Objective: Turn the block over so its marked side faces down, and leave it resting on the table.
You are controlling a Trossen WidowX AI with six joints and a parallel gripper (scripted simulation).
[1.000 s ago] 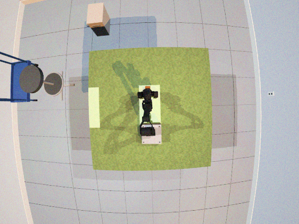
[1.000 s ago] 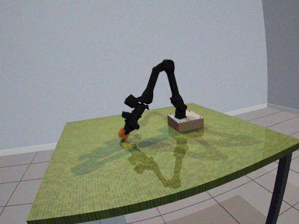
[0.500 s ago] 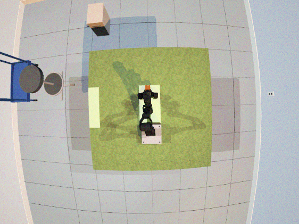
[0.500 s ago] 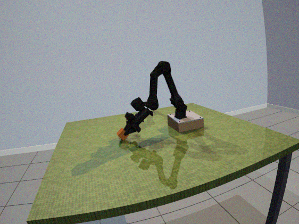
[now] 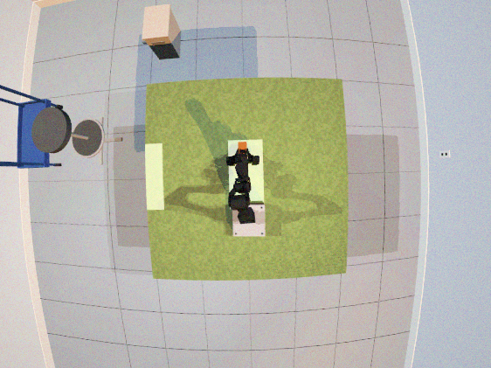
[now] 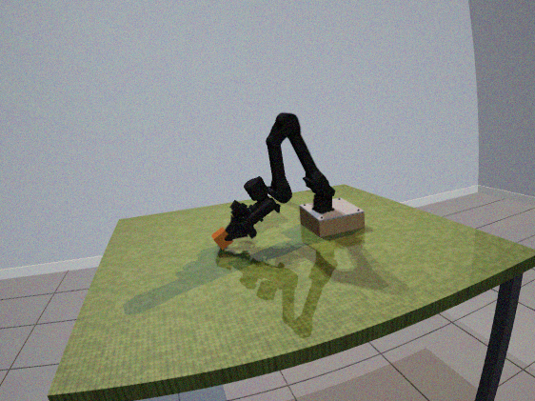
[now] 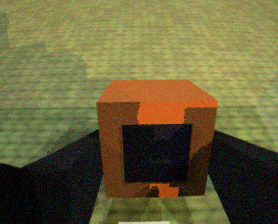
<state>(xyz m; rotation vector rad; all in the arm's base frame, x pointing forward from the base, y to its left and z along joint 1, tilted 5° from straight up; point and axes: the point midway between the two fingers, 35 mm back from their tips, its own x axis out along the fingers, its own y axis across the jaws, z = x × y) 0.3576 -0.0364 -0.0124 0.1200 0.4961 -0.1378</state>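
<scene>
The orange block lies 1 cm behind my gripper tip.
</scene>
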